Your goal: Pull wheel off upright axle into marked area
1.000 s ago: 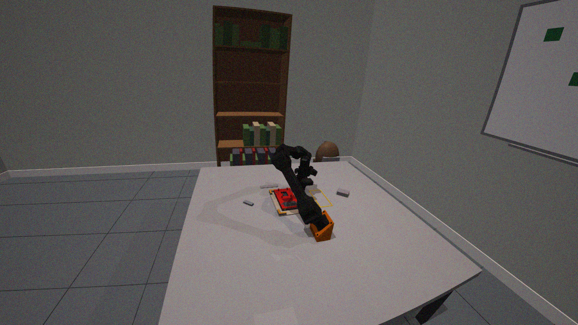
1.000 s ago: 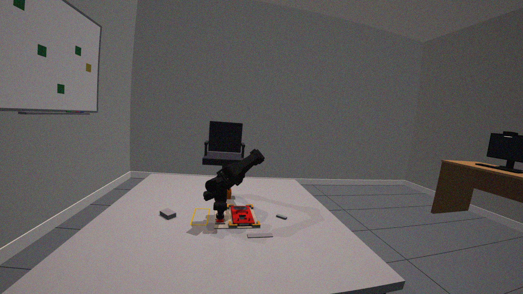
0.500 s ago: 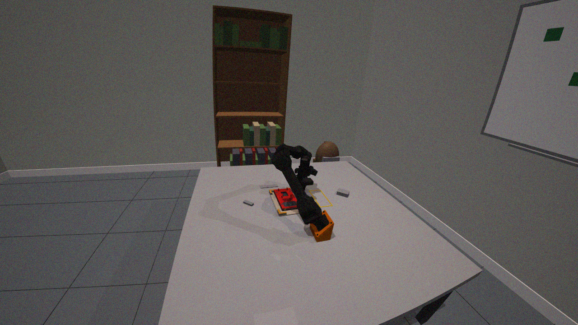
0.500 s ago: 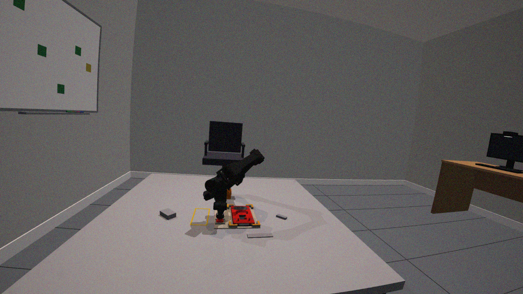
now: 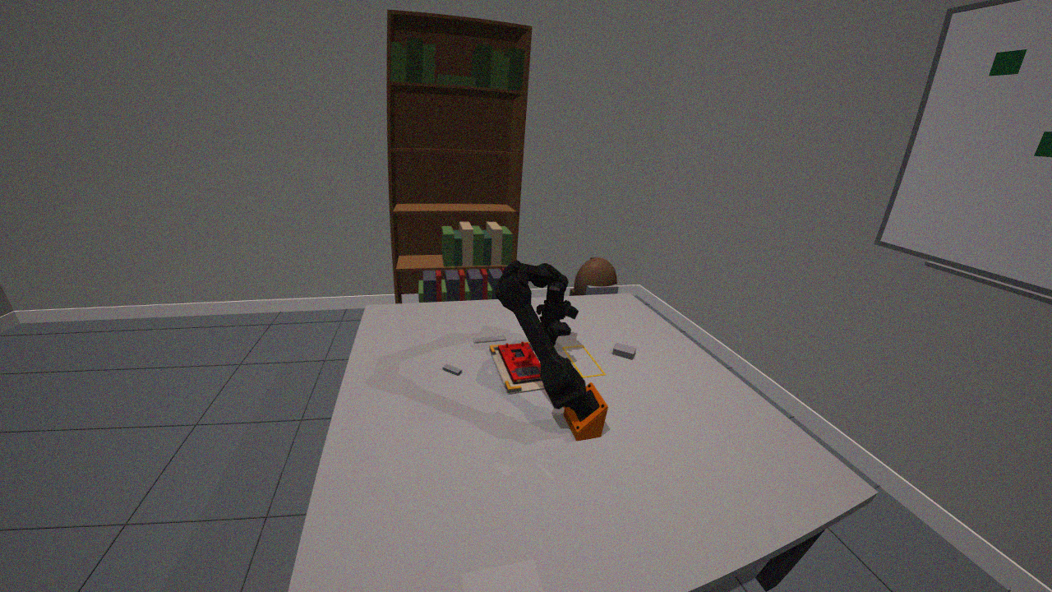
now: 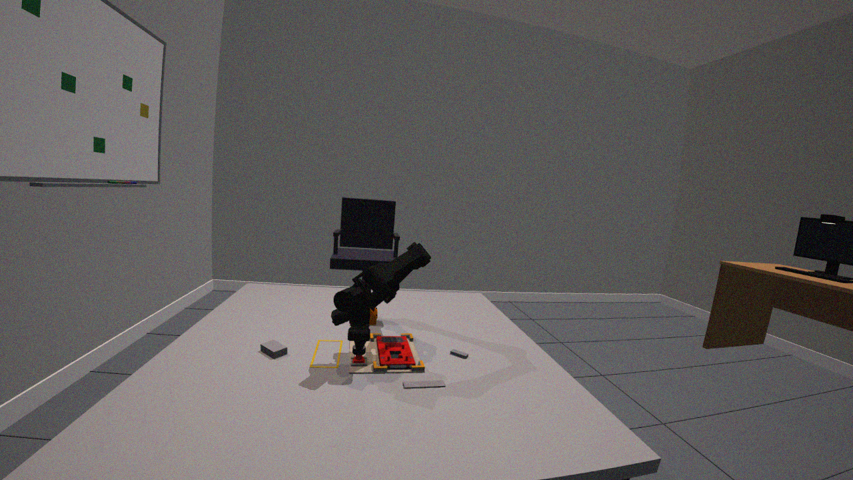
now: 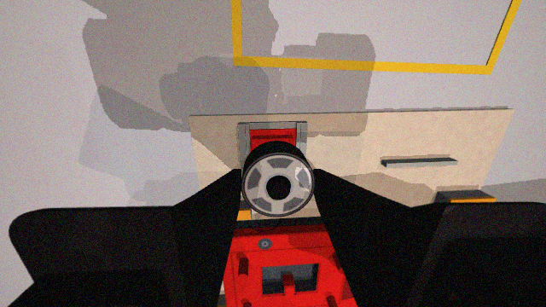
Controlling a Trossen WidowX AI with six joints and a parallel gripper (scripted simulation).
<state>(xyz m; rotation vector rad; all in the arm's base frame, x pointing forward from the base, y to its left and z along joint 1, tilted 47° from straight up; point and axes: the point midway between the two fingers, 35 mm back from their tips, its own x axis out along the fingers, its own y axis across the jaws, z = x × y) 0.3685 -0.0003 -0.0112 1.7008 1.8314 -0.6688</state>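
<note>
Right now the upright axle is 1 cm below my gripper tip. Also, from my gripper tip: wheel (right at my gripper tip).
</note>
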